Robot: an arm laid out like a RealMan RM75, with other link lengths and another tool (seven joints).
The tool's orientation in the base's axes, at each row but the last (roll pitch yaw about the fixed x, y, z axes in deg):
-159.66 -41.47 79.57
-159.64 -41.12 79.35
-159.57 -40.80 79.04
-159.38 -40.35 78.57
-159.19 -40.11 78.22
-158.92 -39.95 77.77
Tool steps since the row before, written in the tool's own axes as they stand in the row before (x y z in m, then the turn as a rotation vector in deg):
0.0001 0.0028 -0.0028 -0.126 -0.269 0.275
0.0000 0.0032 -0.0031 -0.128 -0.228 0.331
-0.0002 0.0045 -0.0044 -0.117 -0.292 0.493
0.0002 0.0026 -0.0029 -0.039 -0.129 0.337
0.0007 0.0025 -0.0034 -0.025 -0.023 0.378
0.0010 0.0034 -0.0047 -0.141 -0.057 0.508
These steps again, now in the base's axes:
0.0034 -0.0017 0.0013 -0.339 0.077 -0.207
0.0038 -0.0019 0.0014 -0.313 0.115 -0.258
0.0053 -0.0029 0.0018 -0.410 0.229 -0.349
0.0032 -0.0017 0.0015 -0.206 0.190 -0.231
0.0033 -0.0016 0.0022 -0.111 0.231 -0.280
0.0045 -0.0023 0.0031 -0.192 0.229 -0.438

